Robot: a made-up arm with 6 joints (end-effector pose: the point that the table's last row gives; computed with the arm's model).
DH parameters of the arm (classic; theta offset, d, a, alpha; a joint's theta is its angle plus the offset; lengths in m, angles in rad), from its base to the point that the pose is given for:
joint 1: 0 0.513 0.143 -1.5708
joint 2: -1.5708 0 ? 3.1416
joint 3: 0 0 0.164 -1.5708
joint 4: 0 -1.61 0 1.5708
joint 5: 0 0 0 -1.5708
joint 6: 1.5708 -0.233 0 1.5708
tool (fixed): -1.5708 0 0 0
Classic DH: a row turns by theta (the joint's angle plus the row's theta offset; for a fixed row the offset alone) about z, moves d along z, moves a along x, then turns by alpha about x.
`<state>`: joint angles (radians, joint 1 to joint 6).
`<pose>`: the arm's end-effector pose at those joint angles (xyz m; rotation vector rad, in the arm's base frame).
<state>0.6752 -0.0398 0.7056 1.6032 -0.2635 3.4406</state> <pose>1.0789 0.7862 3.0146 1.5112 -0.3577 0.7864</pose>
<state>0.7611 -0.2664 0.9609 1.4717 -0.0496 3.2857</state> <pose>0.2332 0.2063 3.3988 1.7569 -0.4658 1.4447</pose>
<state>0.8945 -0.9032 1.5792 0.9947 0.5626 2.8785</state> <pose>-1.5331 -1.7437 2.1399 -0.5376 0.6054 -2.7037</pose>
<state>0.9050 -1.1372 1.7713 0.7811 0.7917 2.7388</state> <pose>-1.7464 -2.0345 1.1259 0.3542 0.6301 -2.6429</pose>
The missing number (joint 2, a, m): 1.136
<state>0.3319 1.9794 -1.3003 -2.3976 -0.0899 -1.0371</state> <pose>-0.6321 -0.2029 0.1375 -0.0434 -0.4409 -2.8287</pose>
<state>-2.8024 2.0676 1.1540 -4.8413 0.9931 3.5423</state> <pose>-2.1542 -0.9653 -1.2883 1.7269 -1.5521 -1.3625</pose>
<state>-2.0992 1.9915 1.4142 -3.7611 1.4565 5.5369</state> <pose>-1.1635 -2.2596 -0.8646 -0.0636 0.8325 0.0370</pose>
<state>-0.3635 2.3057 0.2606 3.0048 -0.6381 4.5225</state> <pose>0.3982 -0.1717 -1.9852 -0.8337 1.3996 0.5585</pose>
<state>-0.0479 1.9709 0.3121 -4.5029 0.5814 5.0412</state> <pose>1.1722 0.0691 -1.7393 0.1252 1.5215 0.8325</pose>
